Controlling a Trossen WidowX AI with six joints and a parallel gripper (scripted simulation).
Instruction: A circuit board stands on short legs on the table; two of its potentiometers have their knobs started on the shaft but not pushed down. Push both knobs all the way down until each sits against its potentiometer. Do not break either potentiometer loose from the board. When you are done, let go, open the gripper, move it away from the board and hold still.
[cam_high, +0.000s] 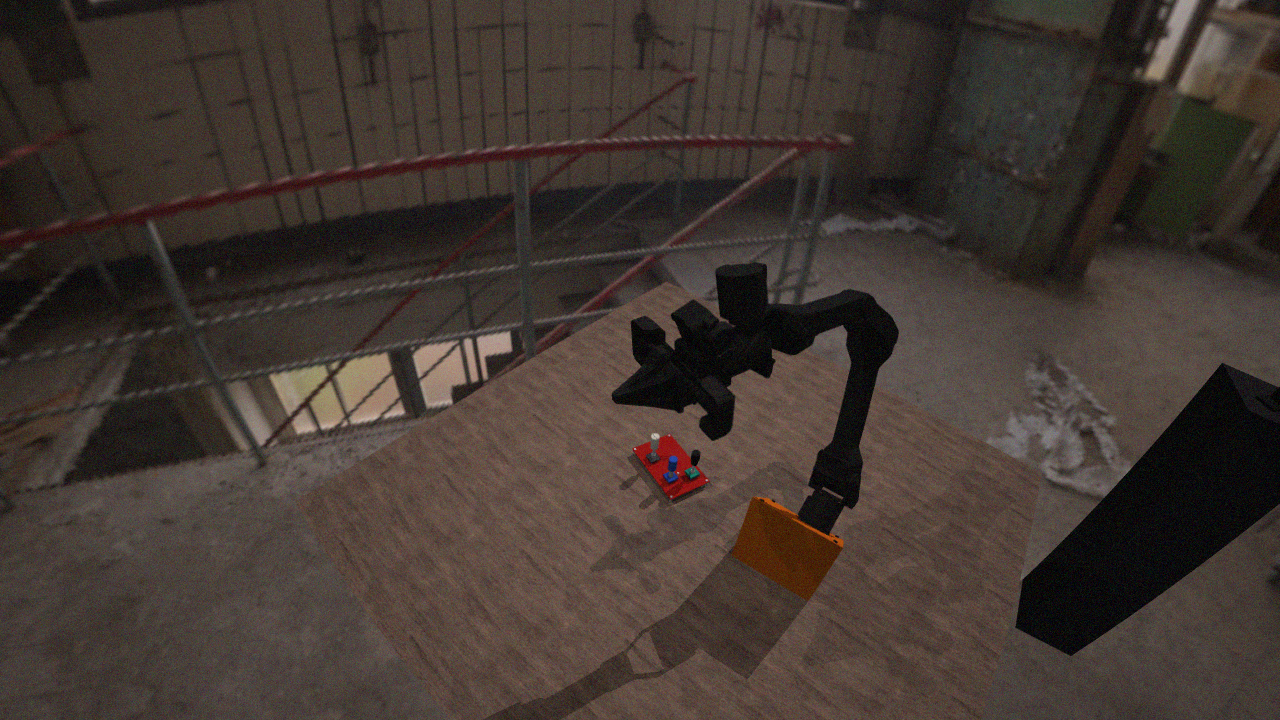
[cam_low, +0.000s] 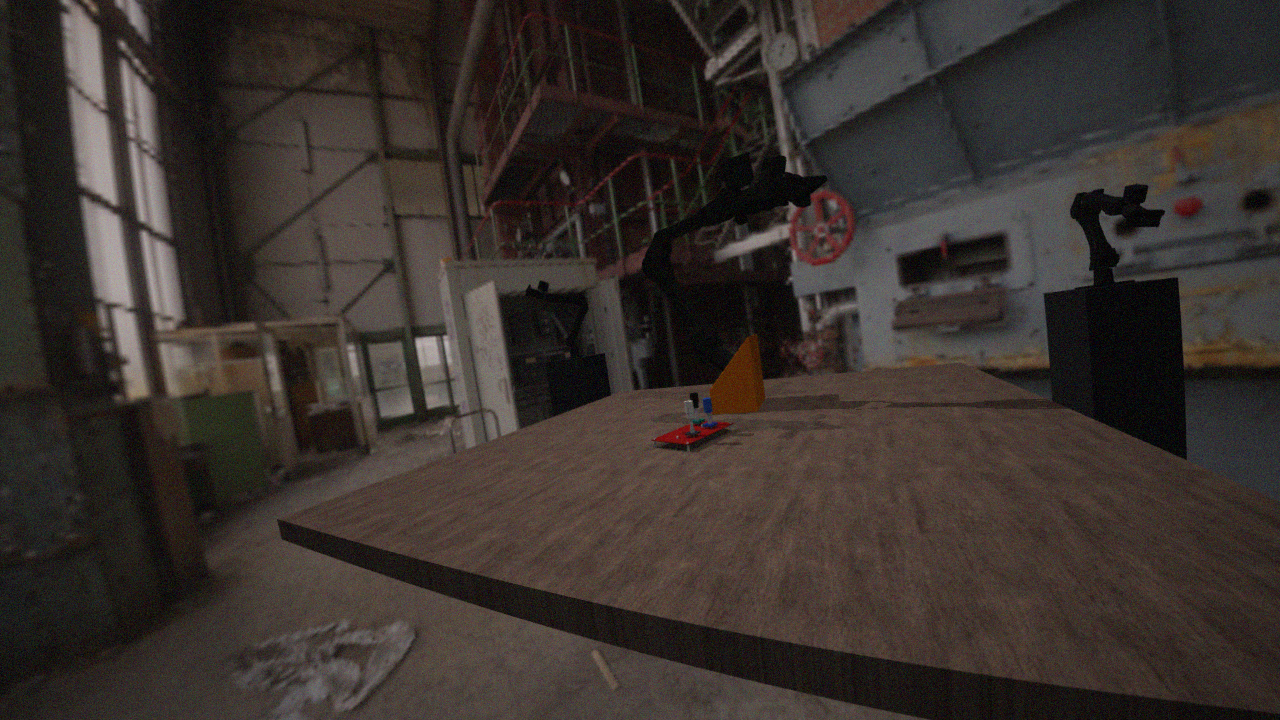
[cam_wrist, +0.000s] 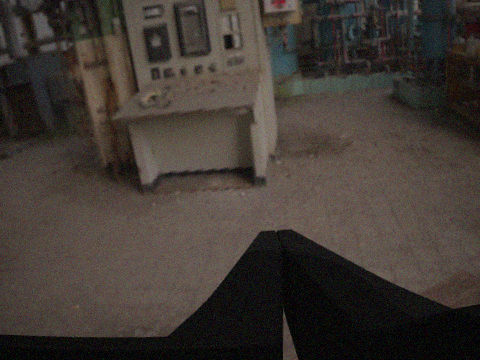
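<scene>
Right now the black knob is 420 mm below my gripper tip, 330 mm to the right of it and 30 mm ahead of it. Round my gripper tip: pale knob (420 mm below, 320 mm to the right, 130 mm ahead); green potentiometer (440 mm below, 330 mm to the right, 30 mm ahead).
</scene>
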